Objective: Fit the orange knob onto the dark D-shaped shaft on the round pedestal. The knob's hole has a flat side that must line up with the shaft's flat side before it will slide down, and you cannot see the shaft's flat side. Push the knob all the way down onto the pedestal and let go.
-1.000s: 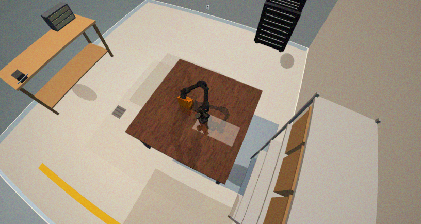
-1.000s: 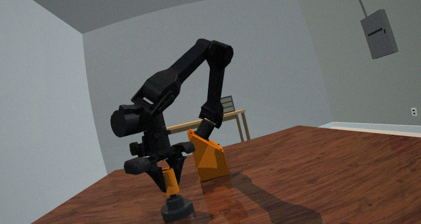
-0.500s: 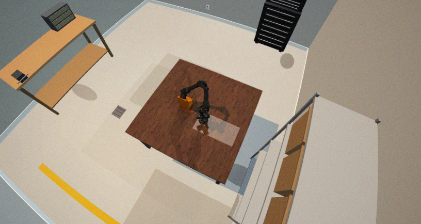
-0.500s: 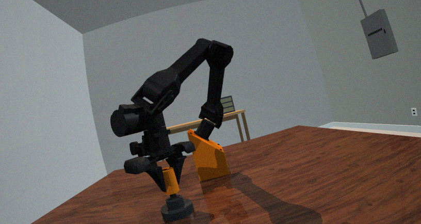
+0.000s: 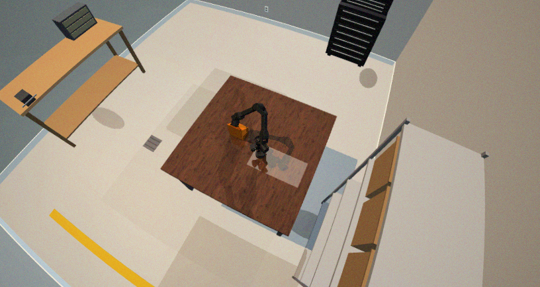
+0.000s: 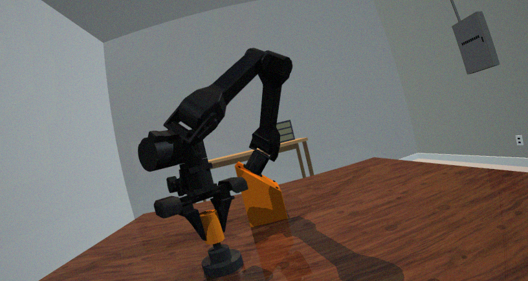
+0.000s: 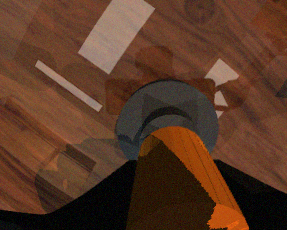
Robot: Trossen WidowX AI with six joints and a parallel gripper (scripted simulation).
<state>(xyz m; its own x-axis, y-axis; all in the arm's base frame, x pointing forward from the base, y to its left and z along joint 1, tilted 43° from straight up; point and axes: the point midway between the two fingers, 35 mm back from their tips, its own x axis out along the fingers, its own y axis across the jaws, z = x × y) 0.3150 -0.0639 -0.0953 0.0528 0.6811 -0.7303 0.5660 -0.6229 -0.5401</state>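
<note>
My gripper tip is now 2 cm below the orange knob. The rest, counted from my gripper tip: dark pedestal: 4 cm below.
</note>
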